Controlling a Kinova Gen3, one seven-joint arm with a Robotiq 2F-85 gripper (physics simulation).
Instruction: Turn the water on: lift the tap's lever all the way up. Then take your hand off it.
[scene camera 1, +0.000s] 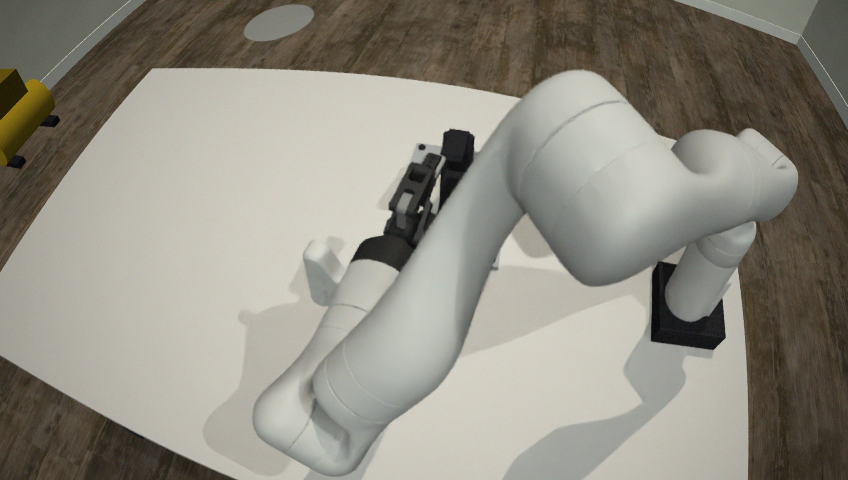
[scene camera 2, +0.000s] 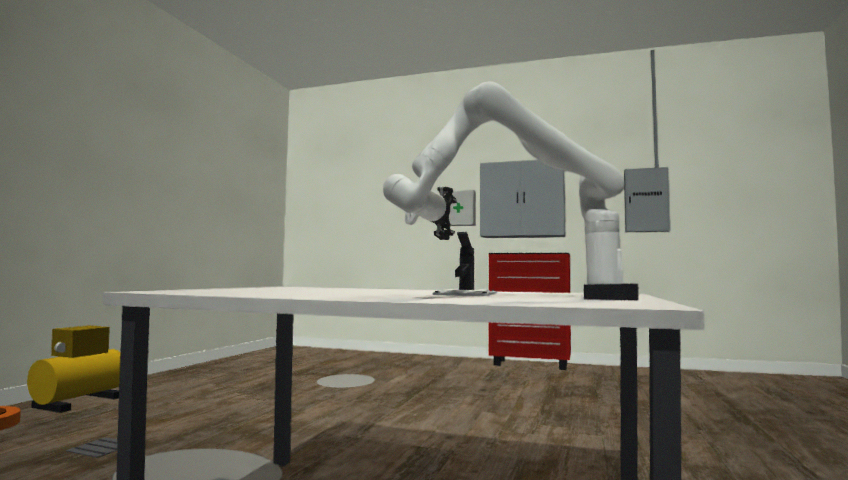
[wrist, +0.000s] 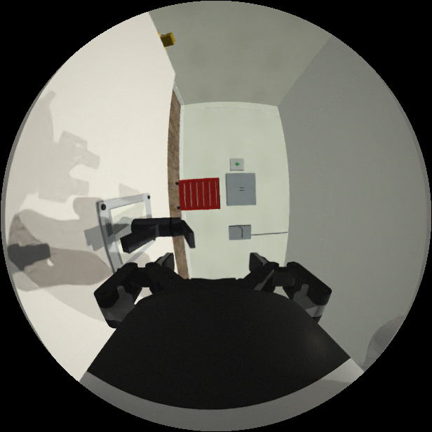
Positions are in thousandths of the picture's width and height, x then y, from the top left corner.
The gripper (scene camera 1: 510, 389): 63 cm from the lens. A tap lever (scene camera 1: 538, 299) is 76 cm from the lens.
